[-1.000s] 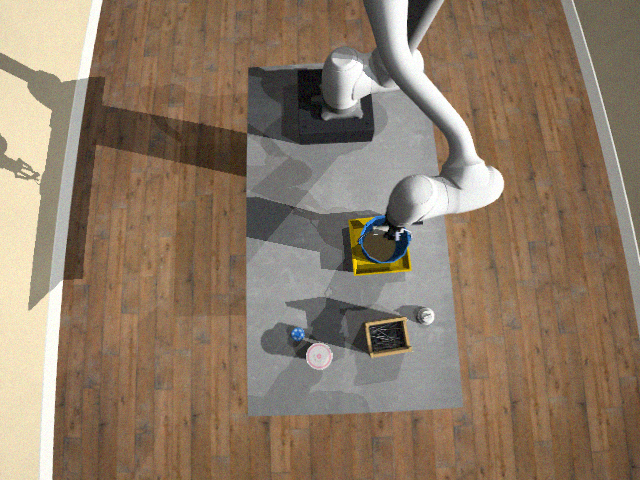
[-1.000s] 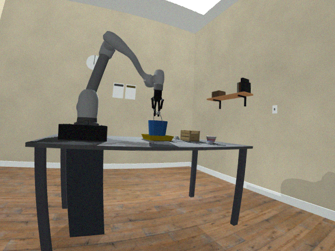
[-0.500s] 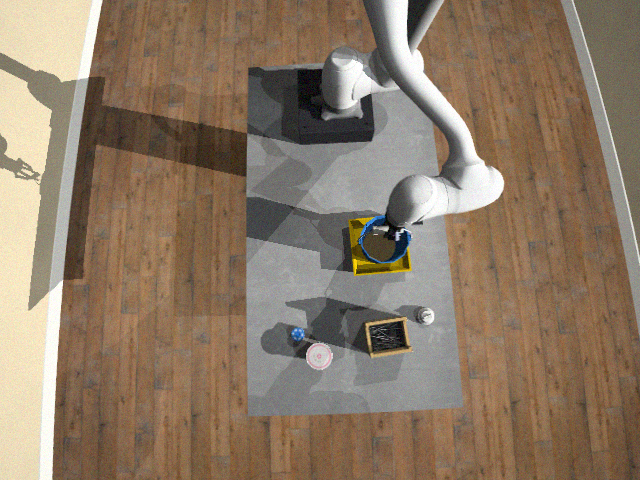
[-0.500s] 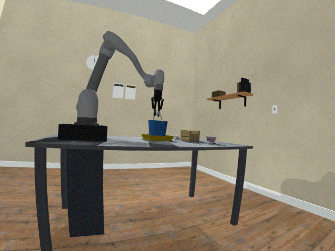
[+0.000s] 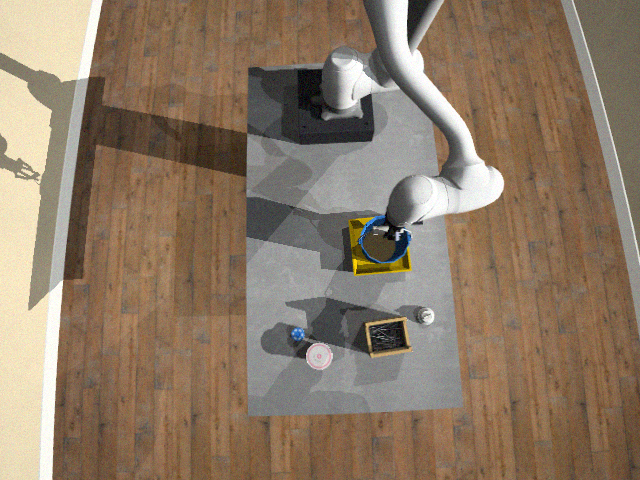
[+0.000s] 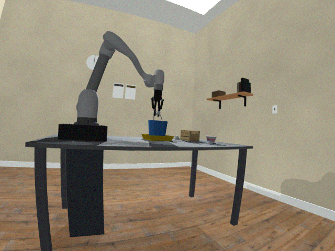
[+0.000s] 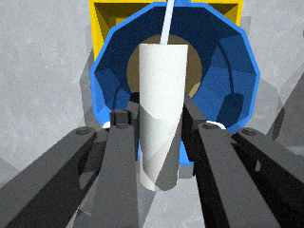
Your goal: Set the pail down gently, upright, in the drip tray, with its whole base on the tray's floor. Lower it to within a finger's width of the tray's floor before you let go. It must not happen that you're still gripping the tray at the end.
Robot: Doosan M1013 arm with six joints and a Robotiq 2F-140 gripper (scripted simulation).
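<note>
Right now the pail handle is 10 mm ahead of my hand and 30 mm below it. Round my hand: blue pail: 10 mm ahead, 100 mm below; yellow drip tray: 20 mm ahead, 240 mm below; small white jar: 320 mm ahead, 170 mm to the left, 240 mm below.
</note>
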